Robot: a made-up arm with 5 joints.
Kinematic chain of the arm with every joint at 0, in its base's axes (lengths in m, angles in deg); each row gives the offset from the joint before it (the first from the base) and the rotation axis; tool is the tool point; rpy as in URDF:
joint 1: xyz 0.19 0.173 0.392 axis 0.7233 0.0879 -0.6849
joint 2: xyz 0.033 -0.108 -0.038 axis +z
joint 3: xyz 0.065 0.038 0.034 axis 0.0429 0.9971 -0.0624
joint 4: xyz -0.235 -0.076 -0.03 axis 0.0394 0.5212 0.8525
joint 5: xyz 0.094 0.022 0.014 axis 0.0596 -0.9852 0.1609
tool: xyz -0.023 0.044 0 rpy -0.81 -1.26 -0.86
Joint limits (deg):
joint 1: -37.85..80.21
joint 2: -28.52..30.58
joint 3: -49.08..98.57
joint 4: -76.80..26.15
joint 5: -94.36..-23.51
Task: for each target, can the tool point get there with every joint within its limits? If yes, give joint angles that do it. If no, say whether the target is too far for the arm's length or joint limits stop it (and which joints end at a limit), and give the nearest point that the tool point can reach.
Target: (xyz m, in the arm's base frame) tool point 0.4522 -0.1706 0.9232
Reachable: no: too far | nearest point 0.3545 0.0140 0.6079 | short by 0.378 m
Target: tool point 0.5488 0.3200 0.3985
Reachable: no: joint limits stop it (at a limit: joint 1, joint 2, joint 3, joint 5) | nearest point 0.3850 0.2378 0.5663 | short by 0.248 m
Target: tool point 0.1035 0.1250 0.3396
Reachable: yes | joints 37.72 -23.06 -16.19 -39.97 -32.25
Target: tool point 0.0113 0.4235 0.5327
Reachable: no: joint limits stop it (at a limit: joint 1, joint 4, joint 5) | nearest point 0.0913 0.2384 0.3807 | short by 0.253 m
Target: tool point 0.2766 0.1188 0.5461
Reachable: yes | joints -19.59 -7.45 73.85 -21.47 -62.70
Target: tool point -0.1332 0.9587 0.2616
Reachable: no: too far | nearest point 0.1137 0.2856 0.2798 | short by 0.717 m
